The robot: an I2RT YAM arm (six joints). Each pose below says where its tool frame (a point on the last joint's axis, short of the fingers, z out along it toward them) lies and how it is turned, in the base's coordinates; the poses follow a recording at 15 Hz.
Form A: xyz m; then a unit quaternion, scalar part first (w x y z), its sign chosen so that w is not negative.
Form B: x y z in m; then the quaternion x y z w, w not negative. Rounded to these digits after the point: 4 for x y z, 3 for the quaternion.
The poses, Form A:
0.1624 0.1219 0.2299 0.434 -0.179 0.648 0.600
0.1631 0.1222 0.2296 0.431 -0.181 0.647 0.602
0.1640 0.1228 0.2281 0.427 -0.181 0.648 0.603
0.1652 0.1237 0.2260 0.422 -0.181 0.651 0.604
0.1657 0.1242 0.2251 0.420 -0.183 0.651 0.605
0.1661 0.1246 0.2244 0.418 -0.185 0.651 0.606
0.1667 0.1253 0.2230 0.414 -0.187 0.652 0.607
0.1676 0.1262 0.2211 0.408 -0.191 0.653 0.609
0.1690 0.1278 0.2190 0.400 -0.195 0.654 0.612
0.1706 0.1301 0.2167 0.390 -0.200 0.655 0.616
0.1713 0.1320 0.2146 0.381 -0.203 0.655 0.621
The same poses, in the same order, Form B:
0.1624 0.1219 0.2299 -0.179 0.648 0.600 0.434
0.1631 0.1222 0.2296 -0.181 0.647 0.602 0.431
0.1640 0.1228 0.2281 -0.181 0.648 0.603 0.427
0.1652 0.1237 0.2260 -0.181 0.651 0.604 0.422
0.1657 0.1242 0.2251 -0.183 0.651 0.605 0.420
0.1661 0.1246 0.2244 -0.185 0.651 0.606 0.418
0.1667 0.1253 0.2230 -0.187 0.652 0.607 0.414
0.1676 0.1262 0.2211 -0.191 0.653 0.609 0.408
0.1690 0.1278 0.2190 -0.195 0.654 0.612 0.400
0.1706 0.1301 0.2167 -0.200 0.655 0.616 0.390
0.1713 0.1320 0.2146 -0.203 0.655 0.621 0.381

